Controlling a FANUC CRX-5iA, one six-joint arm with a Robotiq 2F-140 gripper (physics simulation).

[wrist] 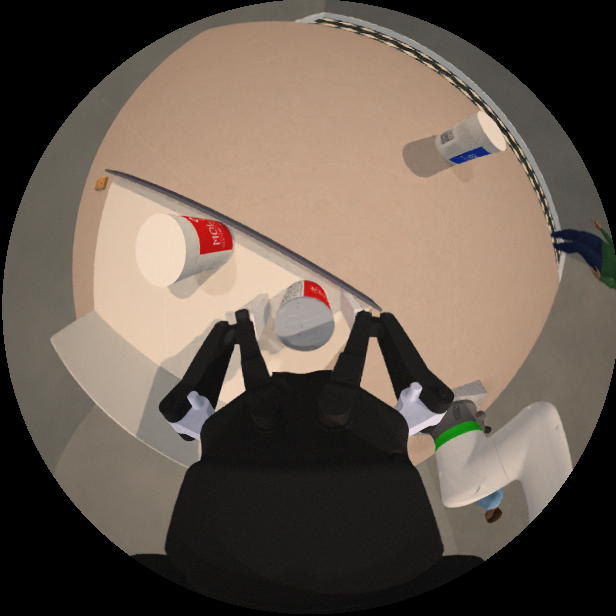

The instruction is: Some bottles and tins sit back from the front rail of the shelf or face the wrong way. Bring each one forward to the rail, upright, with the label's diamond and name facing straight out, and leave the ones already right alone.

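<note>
In the wrist view I look down on a cream shelf [172,310] with a thin grey front rail [247,232] running diagonally. A grey-lidded tin with a red label [304,321] stands upright right by the rail, between my fingers. My gripper [304,318] is open, its fingertips either side of the tin with gaps on both sides. A larger cream-topped tin with a red label [181,247] stands to the left, also by the rail; its white lettering faces the rail side.
A white container with a blue label [468,140] stands on the tan floor at the upper right, near a striped edge [505,126]. The robot's white arm with a green ring [494,453] is at the lower right. A small tan tag [101,183] sits at the rail's left end.
</note>
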